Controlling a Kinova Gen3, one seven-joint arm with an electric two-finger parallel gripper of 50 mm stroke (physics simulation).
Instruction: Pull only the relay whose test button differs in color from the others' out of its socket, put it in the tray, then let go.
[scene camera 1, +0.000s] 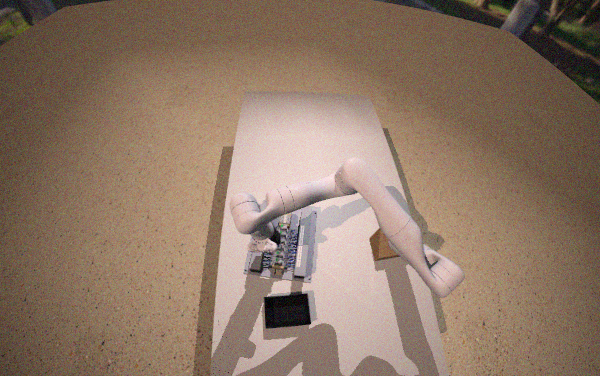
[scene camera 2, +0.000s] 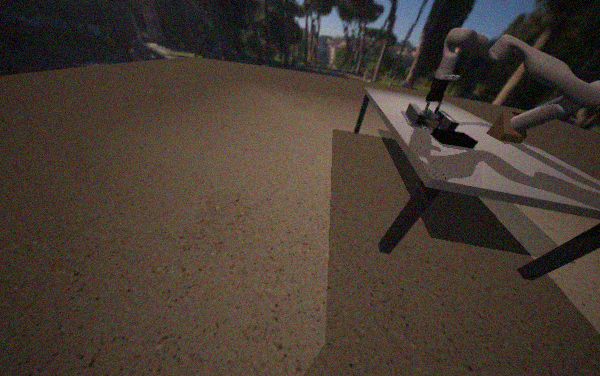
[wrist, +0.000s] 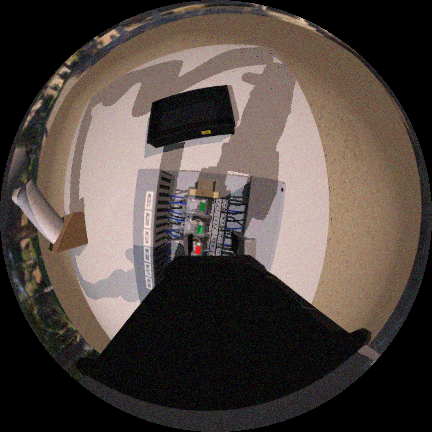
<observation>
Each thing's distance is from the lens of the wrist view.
gripper (wrist: 211, 241): 0.18 m
grey panel (wrist: 232, 187): 0.24 m
</observation>
